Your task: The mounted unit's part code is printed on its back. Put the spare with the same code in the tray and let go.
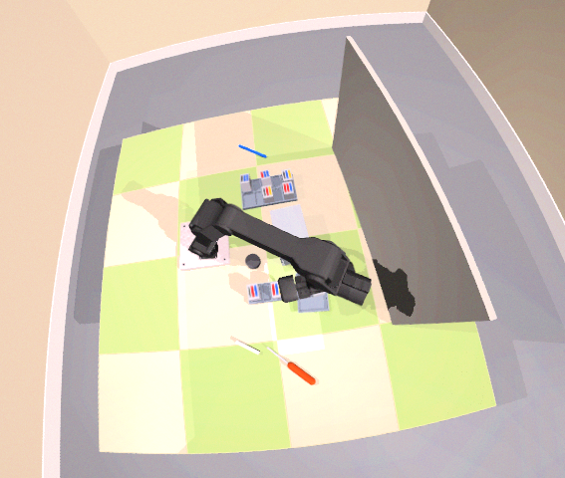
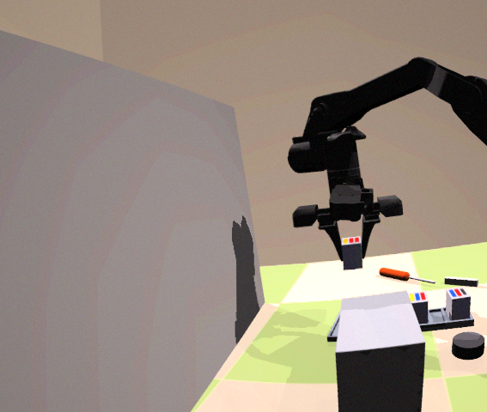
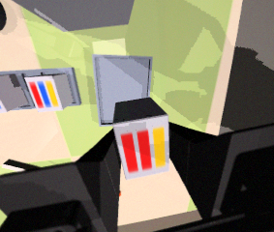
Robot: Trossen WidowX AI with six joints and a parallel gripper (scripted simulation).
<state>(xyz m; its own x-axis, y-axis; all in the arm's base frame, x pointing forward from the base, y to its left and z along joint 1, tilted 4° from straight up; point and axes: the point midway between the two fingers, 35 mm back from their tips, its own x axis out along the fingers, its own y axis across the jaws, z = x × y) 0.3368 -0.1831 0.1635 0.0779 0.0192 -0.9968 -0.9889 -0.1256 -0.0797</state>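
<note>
Now: gripper tip 12 cm above the grey tray and 1 cm past it. The rest, counted from my gripper tip: grey box (20 cm to the left, 7 cm below, 6 cm behind); then dark spare (2 cm above); then rack (15 cm behind, 12 cm below, 2 cm to the left).
</note>
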